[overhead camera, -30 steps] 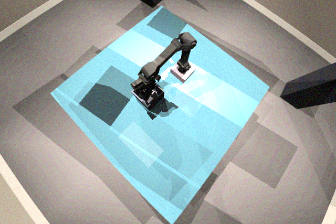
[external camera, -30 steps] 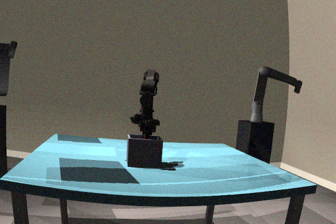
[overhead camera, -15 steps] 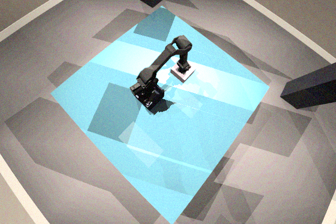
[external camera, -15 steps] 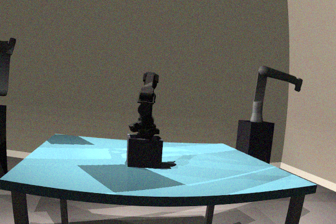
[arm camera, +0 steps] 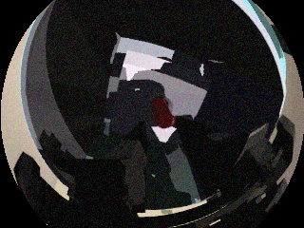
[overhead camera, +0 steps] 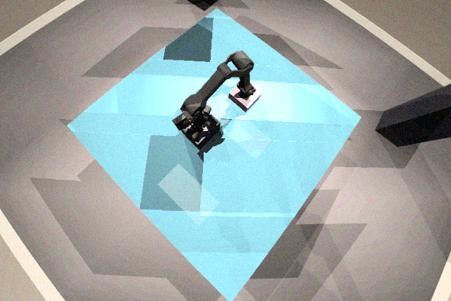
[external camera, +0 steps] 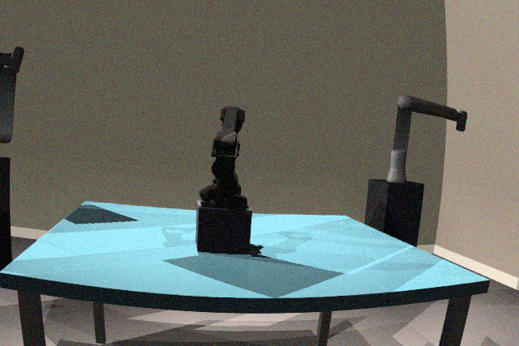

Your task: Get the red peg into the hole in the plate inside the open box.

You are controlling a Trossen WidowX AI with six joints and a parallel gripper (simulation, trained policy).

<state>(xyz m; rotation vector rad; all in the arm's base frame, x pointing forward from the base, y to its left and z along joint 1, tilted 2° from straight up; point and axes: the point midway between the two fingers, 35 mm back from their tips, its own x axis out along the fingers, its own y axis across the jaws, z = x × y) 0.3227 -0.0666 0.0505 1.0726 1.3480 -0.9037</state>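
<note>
The red peg lies 1 cm to the right of my gripper tip and 3 cm below it. The rest, counted from my gripper tip: pale plate: 1 cm to the right, 3 cm below.
</note>
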